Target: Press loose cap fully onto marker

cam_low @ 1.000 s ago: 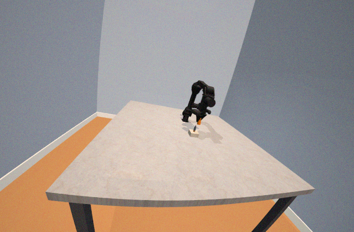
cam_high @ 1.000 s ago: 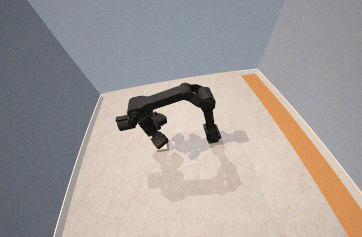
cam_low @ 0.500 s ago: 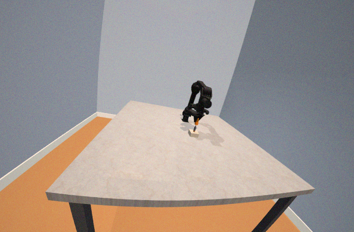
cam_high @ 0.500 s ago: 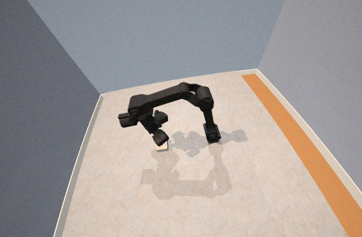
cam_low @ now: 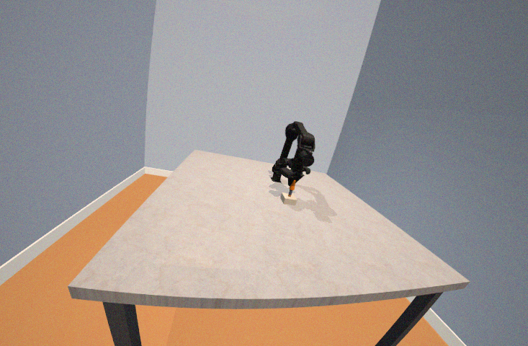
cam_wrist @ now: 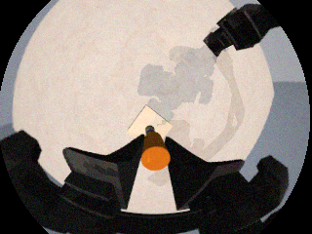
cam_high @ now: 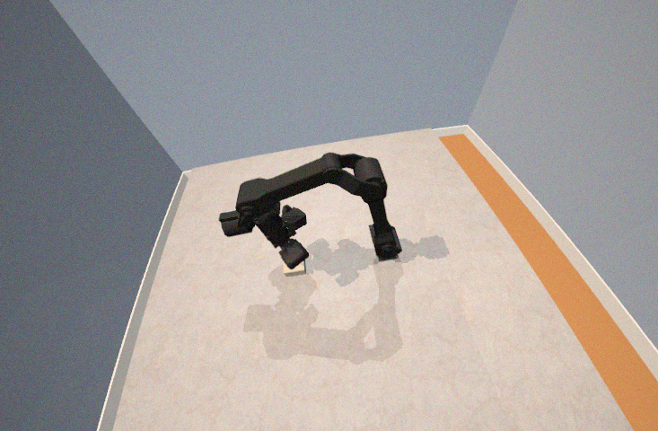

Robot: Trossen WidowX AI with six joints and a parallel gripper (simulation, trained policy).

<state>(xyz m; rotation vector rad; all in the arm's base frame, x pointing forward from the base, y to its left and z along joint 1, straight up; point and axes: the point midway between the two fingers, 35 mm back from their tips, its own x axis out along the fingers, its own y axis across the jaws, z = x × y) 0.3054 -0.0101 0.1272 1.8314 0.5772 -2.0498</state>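
The cream sliver lies 10 mm ahead of my gripper tip and 60 mm below it. Also, from my gripper tip: orange cap 10 mm ahead, 10 mm above; cream holder block 10 mm ahead, 80 mm below.
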